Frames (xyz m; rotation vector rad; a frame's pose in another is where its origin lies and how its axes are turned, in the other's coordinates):
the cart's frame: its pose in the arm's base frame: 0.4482 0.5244 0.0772 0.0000 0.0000 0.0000
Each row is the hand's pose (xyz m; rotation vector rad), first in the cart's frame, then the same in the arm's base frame.
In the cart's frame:
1: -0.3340 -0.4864 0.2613 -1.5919 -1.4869 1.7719
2: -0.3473 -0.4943 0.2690 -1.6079 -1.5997 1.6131
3: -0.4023 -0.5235 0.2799 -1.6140 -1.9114 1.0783
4: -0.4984 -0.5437 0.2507 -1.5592 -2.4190 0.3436
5: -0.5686 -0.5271 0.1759 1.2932 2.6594 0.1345
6: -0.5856 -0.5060 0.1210 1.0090 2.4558 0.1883
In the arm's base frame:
1: 0.1142 0.0380 0.3385 -1.5919 -1.4869 1.7719
2: 0.1009 0.0301 0.3462 -1.6079 -1.5997 1.6131
3: 0.0459 0.0009 0.3571 -1.6140 -1.9114 1.0783
4: -0.0502 -0.0193 0.3279 -1.5592 -2.4190 0.3436
5: -0.1204 -0.0027 0.2531 1.2932 2.6594 0.1345
6: -0.1374 0.0184 0.1982 1.0090 2.4558 0.1883

